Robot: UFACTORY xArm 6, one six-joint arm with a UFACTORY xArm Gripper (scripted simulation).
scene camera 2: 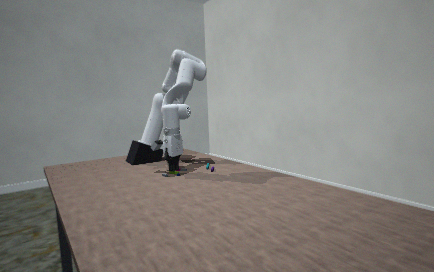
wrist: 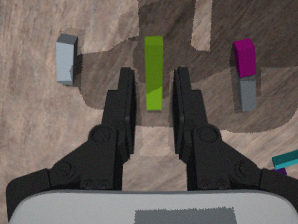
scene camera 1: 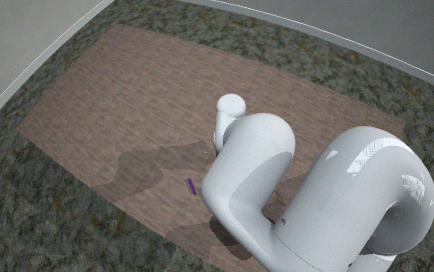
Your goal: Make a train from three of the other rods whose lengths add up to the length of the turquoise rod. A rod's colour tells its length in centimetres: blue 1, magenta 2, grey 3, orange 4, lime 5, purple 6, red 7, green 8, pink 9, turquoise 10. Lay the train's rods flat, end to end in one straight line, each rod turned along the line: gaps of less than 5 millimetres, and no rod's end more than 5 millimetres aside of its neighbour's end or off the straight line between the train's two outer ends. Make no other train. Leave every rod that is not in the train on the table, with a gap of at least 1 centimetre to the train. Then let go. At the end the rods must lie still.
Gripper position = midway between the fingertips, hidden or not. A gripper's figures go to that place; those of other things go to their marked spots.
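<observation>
Lime rod (wrist: 153,44) at 0.13 m from the lens; my gripper (wrist: 154,86) at 0.14 m from the lens.
</observation>
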